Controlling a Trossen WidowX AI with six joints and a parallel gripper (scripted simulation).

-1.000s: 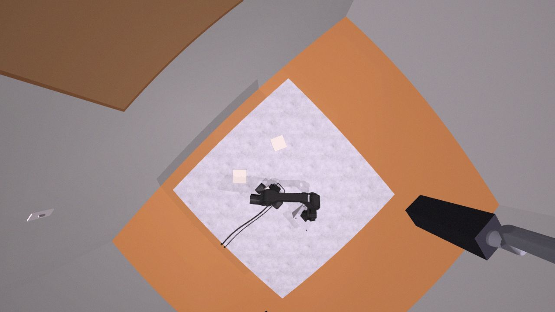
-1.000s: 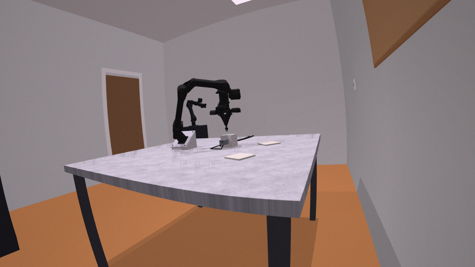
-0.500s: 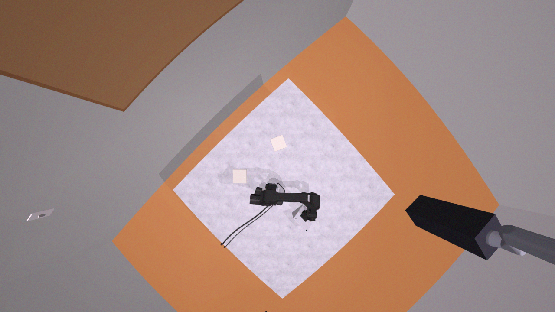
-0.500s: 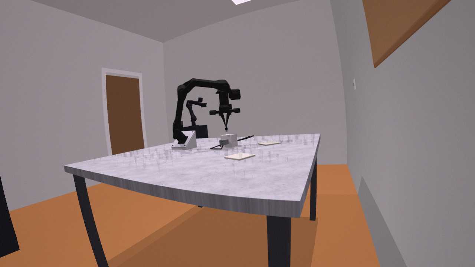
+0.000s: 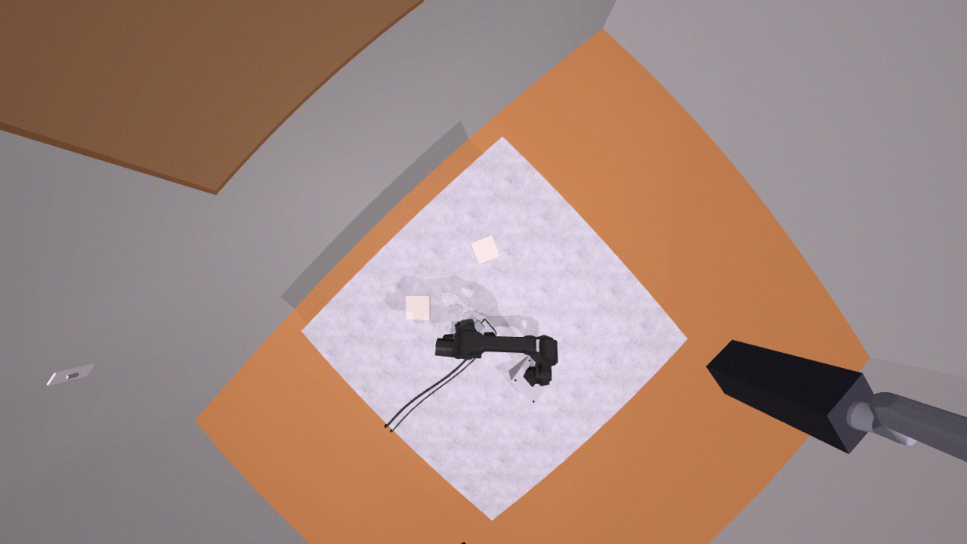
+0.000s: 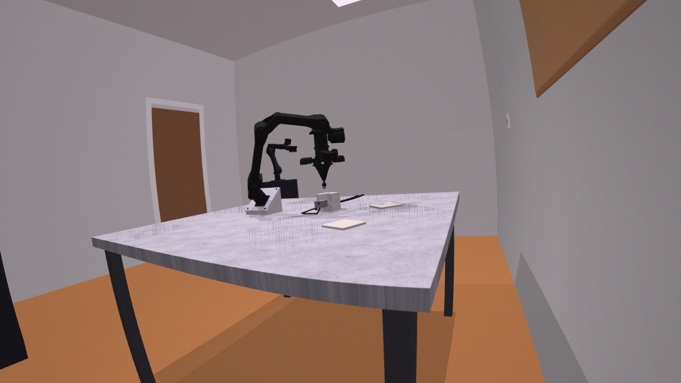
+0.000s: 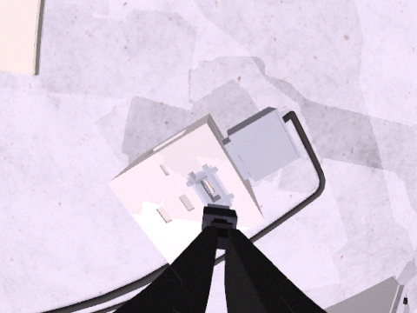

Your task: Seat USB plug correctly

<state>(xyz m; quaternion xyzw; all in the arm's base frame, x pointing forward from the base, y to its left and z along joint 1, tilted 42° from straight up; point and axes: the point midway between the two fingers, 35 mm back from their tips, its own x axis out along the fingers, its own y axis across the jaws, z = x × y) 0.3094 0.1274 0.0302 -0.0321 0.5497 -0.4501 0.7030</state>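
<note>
Now: gripper tip 20 mm above the dark USB plug.
</note>
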